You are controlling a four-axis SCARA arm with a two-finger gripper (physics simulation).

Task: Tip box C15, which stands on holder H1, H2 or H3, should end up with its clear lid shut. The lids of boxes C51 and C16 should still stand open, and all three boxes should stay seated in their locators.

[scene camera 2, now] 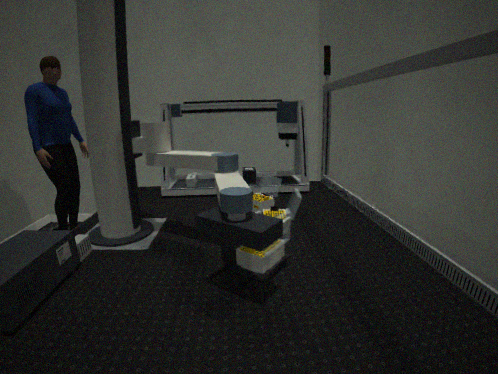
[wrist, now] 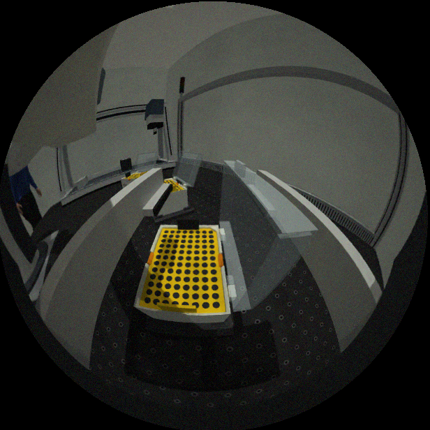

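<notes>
A white tip box [scene camera 2: 260, 261] [wrist: 185, 270] with yellow, holed top stands nearest on its dark holder. Its clear lid [wrist: 277, 267] stands open along the box's right side in the wrist view, its upper edge overlapping the right finger; touching cannot be told. My gripper [wrist: 209, 177] is shut to its narrow stance with nothing held, a gap between its long fingers, above the nearest box. A middle box [scene camera 2: 275, 214] [wrist: 175, 202] and a far box [scene camera 2: 262, 202] [wrist: 134, 177] have open lids. No box label is readable, so which is C15 cannot be told.
The dark hand block [scene camera 2: 240, 226] hides part of the nearest box in the scene view. A gantry frame [scene camera 2: 230, 103] stands at the back. The arm's column [scene camera 2: 102, 125] is at the left, with a person [scene camera 2: 52, 120] beside it. A wall runs along the right.
</notes>
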